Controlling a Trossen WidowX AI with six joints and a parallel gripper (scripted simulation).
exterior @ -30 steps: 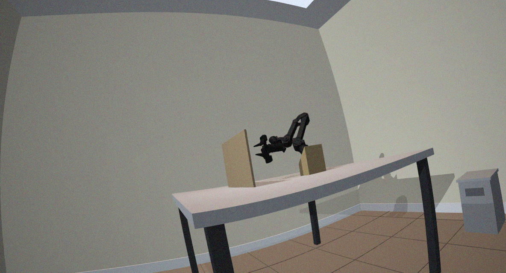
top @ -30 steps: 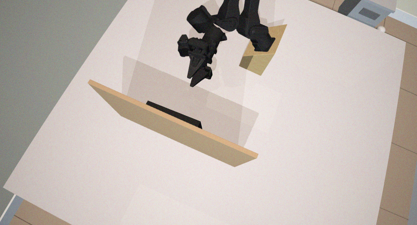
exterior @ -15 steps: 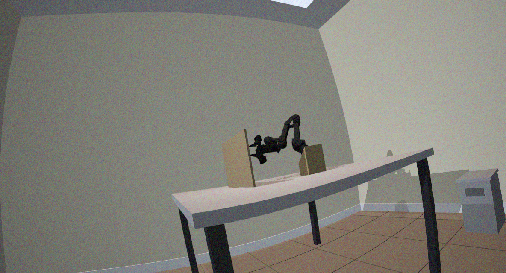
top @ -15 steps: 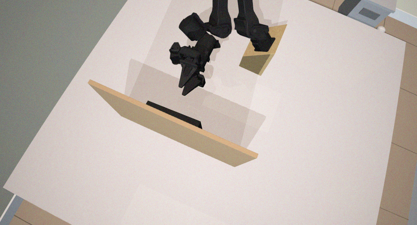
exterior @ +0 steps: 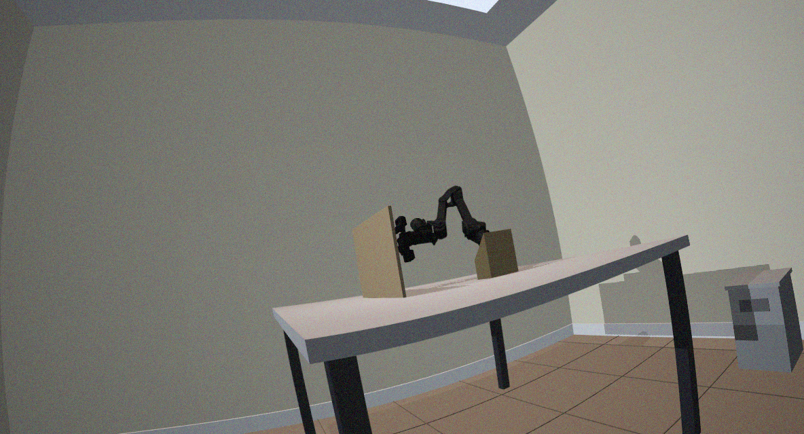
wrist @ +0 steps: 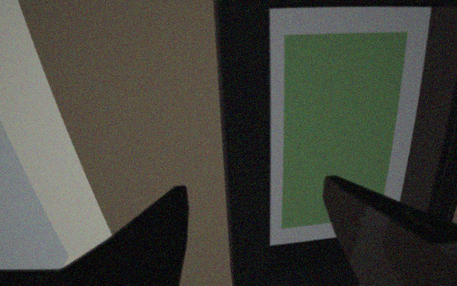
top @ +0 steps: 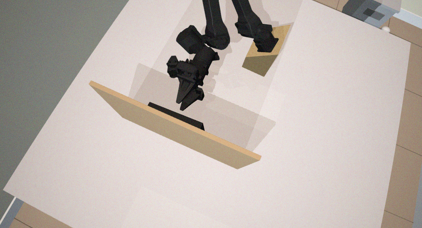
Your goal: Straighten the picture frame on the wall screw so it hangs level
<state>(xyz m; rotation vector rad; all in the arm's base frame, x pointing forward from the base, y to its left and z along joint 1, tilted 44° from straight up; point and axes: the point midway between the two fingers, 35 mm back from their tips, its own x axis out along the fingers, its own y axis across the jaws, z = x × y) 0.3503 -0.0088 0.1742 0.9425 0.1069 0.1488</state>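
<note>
The black picture frame is 5 cm below my gripper tip, 4 cm ahead of it and 1 cm to the left of it. Round my gripper tip: wooden wall panel (6 cm below, 5 cm ahead, 2 cm to the left).
</note>
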